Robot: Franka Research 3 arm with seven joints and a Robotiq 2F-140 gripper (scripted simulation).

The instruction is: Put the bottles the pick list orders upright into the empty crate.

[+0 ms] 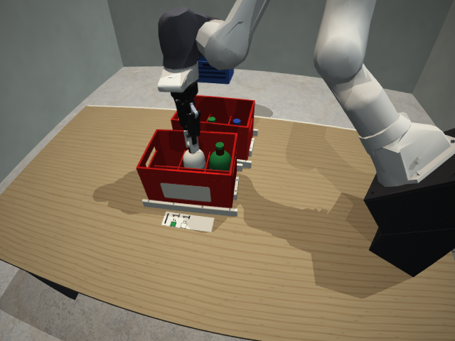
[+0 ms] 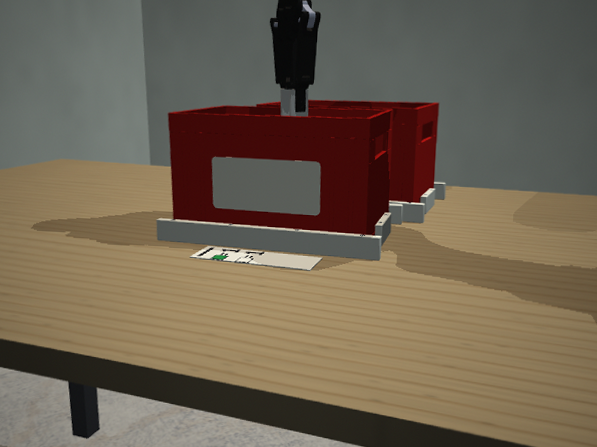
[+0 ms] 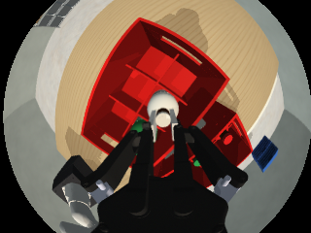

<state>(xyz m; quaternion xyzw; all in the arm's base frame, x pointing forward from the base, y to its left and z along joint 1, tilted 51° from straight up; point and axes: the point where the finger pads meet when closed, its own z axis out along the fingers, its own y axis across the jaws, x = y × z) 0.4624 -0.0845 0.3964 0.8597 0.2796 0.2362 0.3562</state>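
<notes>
The white-label bottle lies 8 cm below my hand. Round my hand: blue-capped bottle 16 cm behind, 9 cm to the right, 8 cm below; then pick list 18 cm to the left, 17 cm below, 5 cm ahead; then red-capped bottle 16 cm to the right, 8 cm below.
</notes>
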